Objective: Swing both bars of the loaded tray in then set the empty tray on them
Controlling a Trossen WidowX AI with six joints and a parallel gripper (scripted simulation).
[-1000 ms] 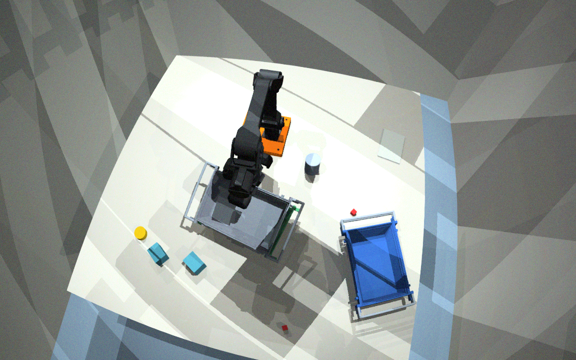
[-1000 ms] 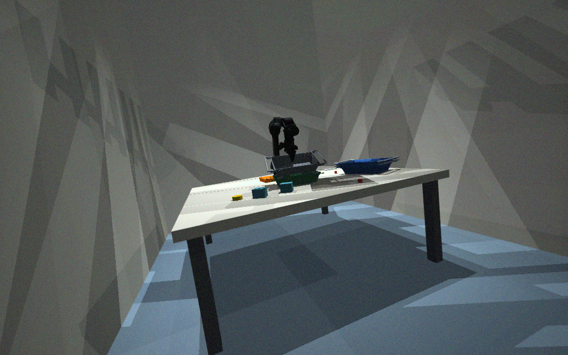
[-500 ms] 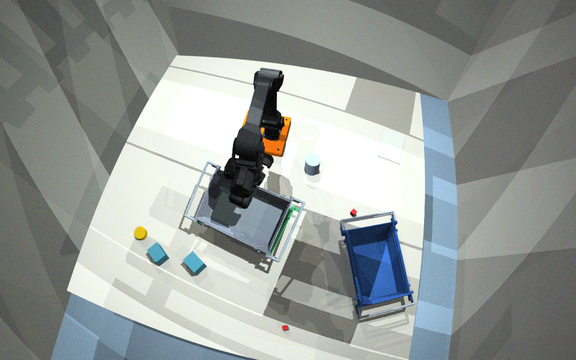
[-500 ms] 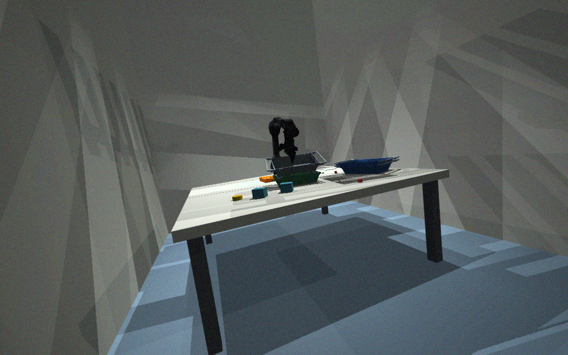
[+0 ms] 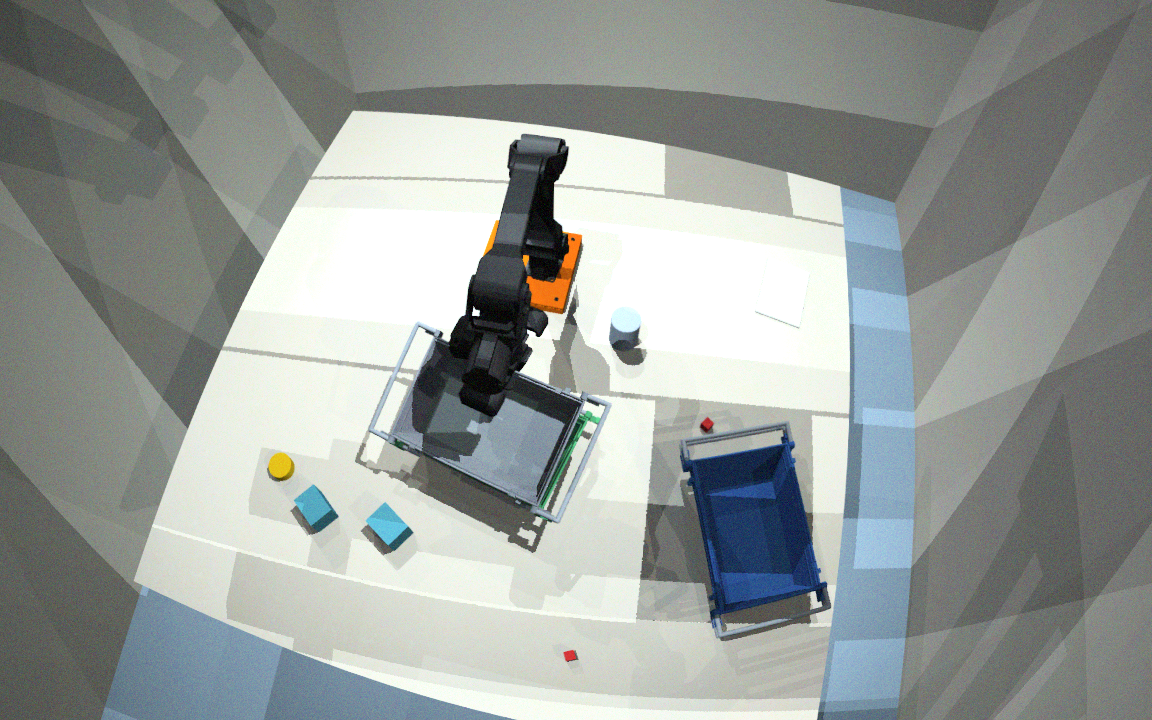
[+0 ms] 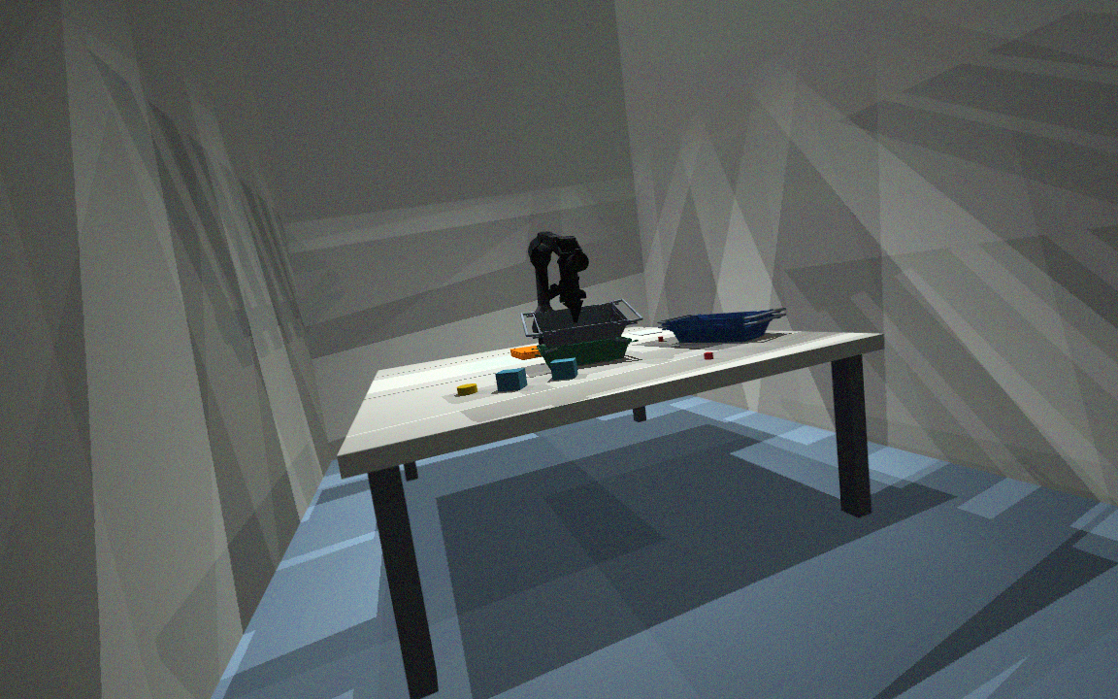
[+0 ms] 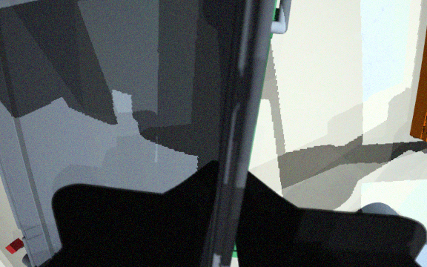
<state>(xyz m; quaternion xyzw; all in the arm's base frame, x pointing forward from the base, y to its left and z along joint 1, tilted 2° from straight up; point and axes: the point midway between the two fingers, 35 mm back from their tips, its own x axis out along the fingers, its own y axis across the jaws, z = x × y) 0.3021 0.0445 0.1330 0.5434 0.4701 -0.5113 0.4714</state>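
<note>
Right now my gripper tip is 80 mm short of the grey tray, 10 mm to the left of it and 10 mm below it. The rest, counted from my gripper tip: white sheet (430 mm to the left, 430 mm behind, 120 mm below); then pale cylinder (210 mm behind, 140 mm to the left, 80 mm below); then yellow disc (380 mm to the right, 260 mm ahead, 110 mm below).
</note>
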